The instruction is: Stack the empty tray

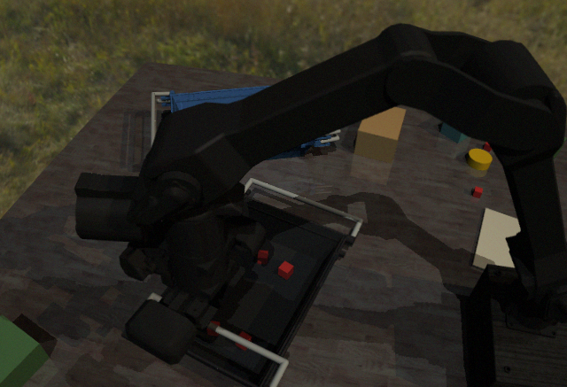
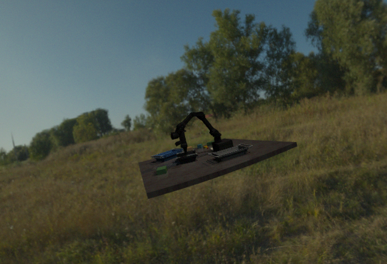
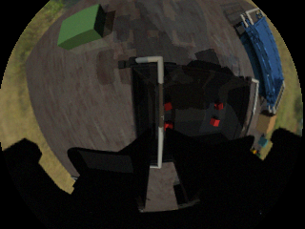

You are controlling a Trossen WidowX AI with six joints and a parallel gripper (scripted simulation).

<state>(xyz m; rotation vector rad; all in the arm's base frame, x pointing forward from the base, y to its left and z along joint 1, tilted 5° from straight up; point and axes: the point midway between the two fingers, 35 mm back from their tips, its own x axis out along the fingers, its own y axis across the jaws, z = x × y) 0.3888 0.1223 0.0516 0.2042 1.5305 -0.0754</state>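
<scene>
Now: gripper tip 34 cm past the grey tray, 26 cm to the right of it and 5 cm above it. From my gripper tip the other things lie so: yellow disc (36 cm behind, 56 cm to the right, 8 cm below); then tan block (15 cm behind, 55 cm to the right, 6 cm below); then cream block (41 cm behind, 33 cm to the right, 9 cm below).
</scene>
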